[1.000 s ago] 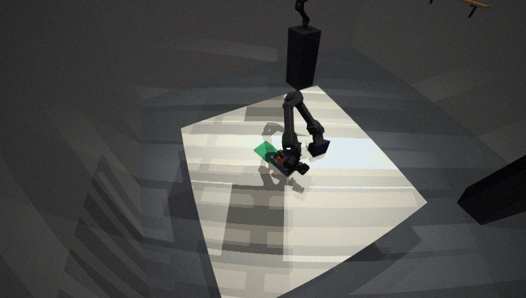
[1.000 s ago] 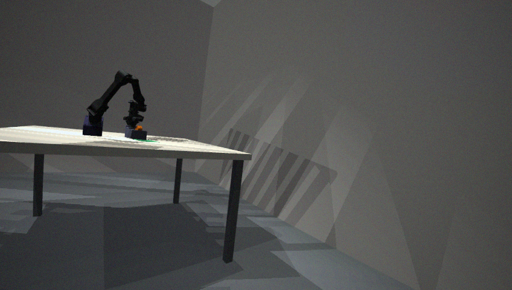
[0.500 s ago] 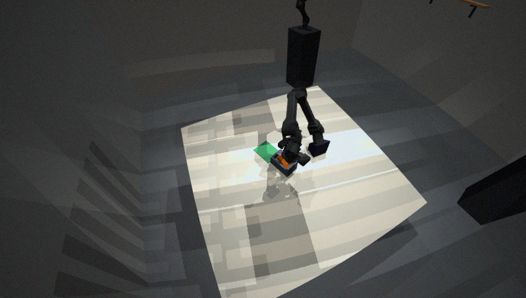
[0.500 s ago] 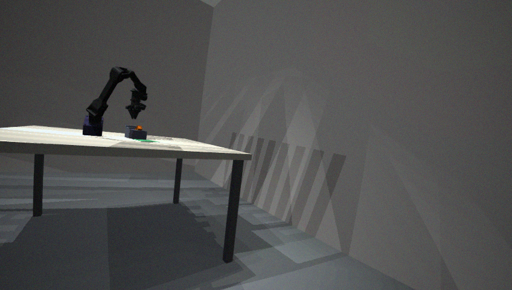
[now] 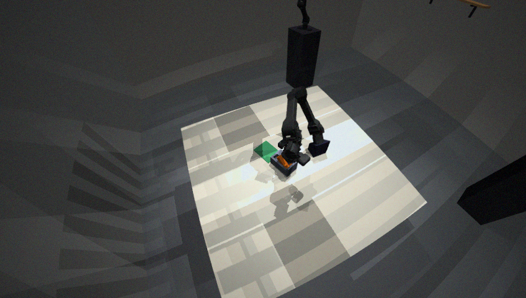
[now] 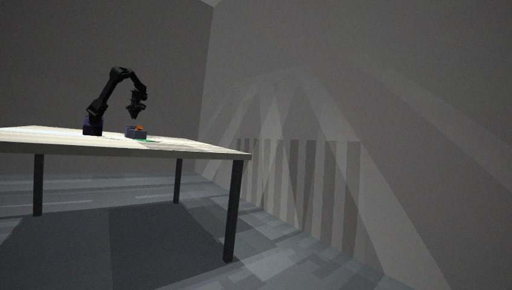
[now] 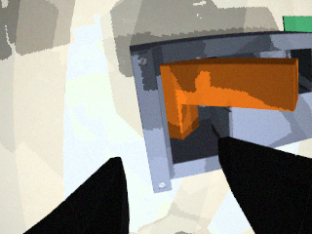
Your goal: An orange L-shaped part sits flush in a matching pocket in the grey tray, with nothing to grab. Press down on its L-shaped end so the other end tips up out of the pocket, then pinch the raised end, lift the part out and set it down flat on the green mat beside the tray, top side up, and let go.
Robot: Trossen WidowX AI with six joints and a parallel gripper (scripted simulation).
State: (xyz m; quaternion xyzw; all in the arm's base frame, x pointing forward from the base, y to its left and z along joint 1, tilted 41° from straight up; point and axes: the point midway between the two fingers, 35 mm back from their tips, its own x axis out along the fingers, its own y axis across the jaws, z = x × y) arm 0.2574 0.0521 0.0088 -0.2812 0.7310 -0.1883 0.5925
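Now: the orange L-shaped part 40 mm to the right of my gripper tip and 100 mm below it. Also, from my gripper tip: green mat (30 mm ahead, 220 mm to the right, 160 mm below).
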